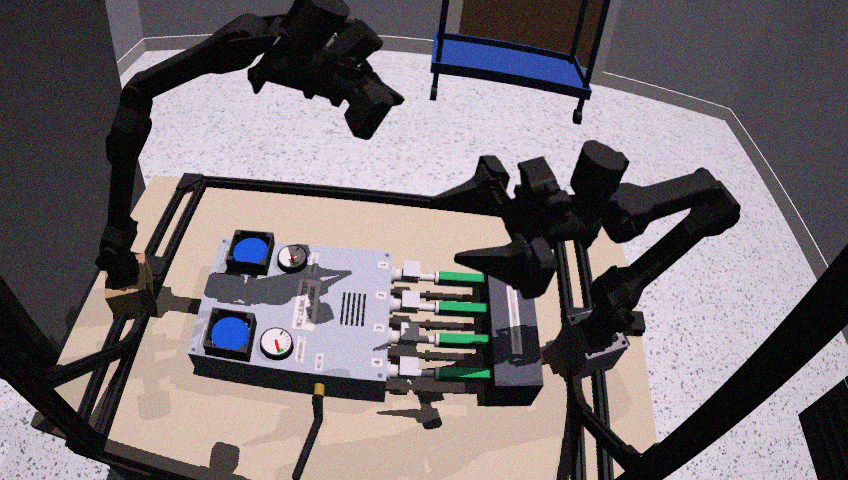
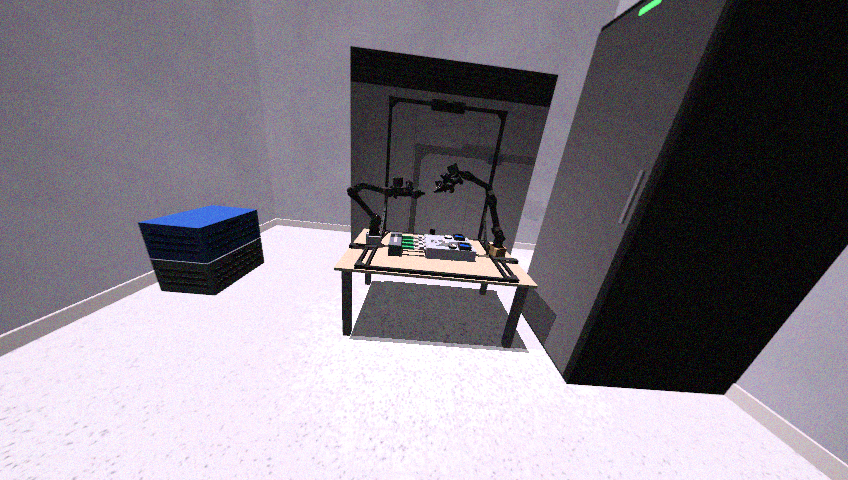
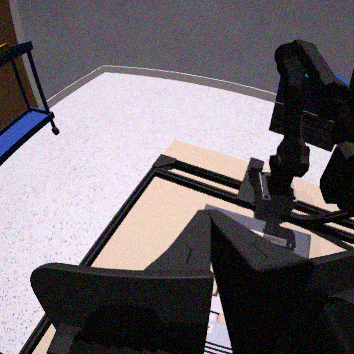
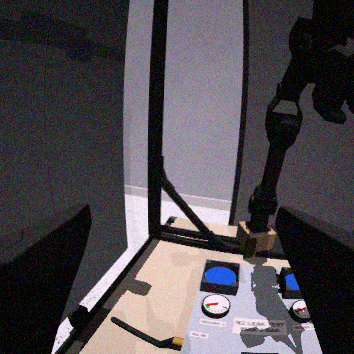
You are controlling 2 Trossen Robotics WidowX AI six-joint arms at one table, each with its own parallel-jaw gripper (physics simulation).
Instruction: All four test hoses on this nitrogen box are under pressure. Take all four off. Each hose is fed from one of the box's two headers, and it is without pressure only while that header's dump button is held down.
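Pixels of known places: left gripper, between the fingertips: (image 1: 402,100) (image 2: 433,192) (image 3: 206,218); right gripper, between the fingertips: (image 1: 442,228) (image 2: 423,192) (image 4: 186,216); left arm's base, origin of its link: (image 1: 124,274) (image 2: 497,246) (image 4: 256,227); right arm's base, origin of its link: (image 1: 598,331) (image 2: 373,234) (image 3: 277,185).
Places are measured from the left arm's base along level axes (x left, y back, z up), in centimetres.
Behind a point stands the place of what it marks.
The grey nitrogen box (image 1: 341,343) @[x -25.9, y -40.3, z -0.4 cm] (image 2: 449,249) @[x -3.3, y -40.9, z -0.5 cm] (image 4: 218,333) @[x -24.8, y -36.1, z -0.4 cm] lies on the table (image 1: 374,229) @[x 4.8, y -57.0, z -8.4 cm]. It has two blue dump buttons, the far one (image 1: 251,250) @[x -2.6, y -29.2, z 1.2 cm] (image 4: 220,274) @[x -20.1, y -21.0, z 1.2 cm] and the near one (image 1: 230,333) @[x -20.3, y -21.6, z 1.2 cm] (image 4: 292,281) @[x -4.0, y -28.2, z 1.2 cm], each beside a gauge (image 1: 293,257) @[x -6.7, y -36.9, z 1.2 cm] (image 1: 276,343) @[x -24.2, y -29.4, z 1.2 cm]. Four green-sleeved hoses (image 1: 460,277) @[x -17.5, y -65.7, z -1.9 cm] (image 1: 462,307) @[x -24.0, y -63.2, z -1.9 cm] (image 1: 462,339) @[x -30.4, y -60.3, z -1.9 cm] (image 1: 465,372) @[x -36.7, y -58.0, z -2.0 cm] are plugged into its right side and run to a dark block (image 1: 514,333) @[x -33.3, y -68.8, z -0.4 cm]. My left gripper (image 1: 374,116) (image 2: 438,187) @[x -14.7, y -52.2, z 36.4 cm] (image 3: 206,218) @[x -14.7, y -52.2, z 36.4 cm] is shut and empty, high above the box's far side. My right gripper (image 1: 451,226) @[x -35.5, y -49.4, z 32.7 cm] (image 2: 419,192) @[x -35.5, y -49.4, z 32.7 cm] (image 4: 186,216) @[x -35.5, y -49.4, z 32.7 cm] is wide open and empty, above the hoses.
A black frame rail (image 1: 303,189) @[x 20.0, y -44.6, z -6.6 cm] borders the table. A black supply hose (image 1: 312,429) @[x -37.4, y -30.8, z -7.0 cm] (image 4: 140,333) @[x -39.1, y -30.0, z -7.0 cm] with a brass fitting enters the box's front. A blue cart (image 1: 508,62) stands on the floor behind. A blue crate stack (image 2: 217,238) and a dark cabinet (image 2: 613,190) stand farther off.
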